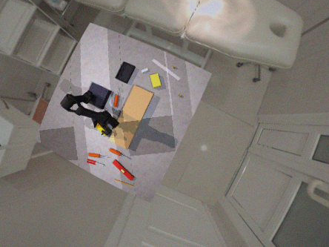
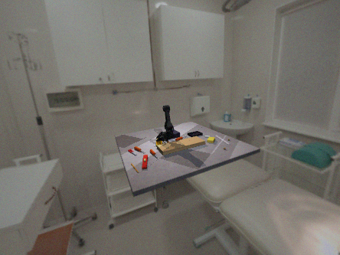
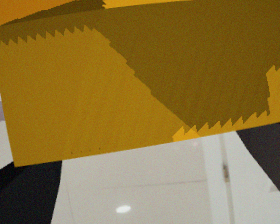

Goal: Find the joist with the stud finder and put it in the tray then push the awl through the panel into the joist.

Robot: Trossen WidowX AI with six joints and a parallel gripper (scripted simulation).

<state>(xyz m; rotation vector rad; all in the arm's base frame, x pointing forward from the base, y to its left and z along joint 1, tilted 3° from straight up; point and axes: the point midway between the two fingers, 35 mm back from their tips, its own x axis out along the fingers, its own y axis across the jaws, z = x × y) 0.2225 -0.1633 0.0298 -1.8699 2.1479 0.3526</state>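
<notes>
Right now my gripper tip is 20 mm short of the yellow stud finder, 10 mm to the right of it and 10 mm above it. Round my gripper tip: pencil (440 mm ahead, 260 mm to the right, 60 mm below); awl (20 mm behind, 140 mm to the left, 60 mm below); red level (370 mm ahead, 160 mm to the right, 50 mm below).
</notes>
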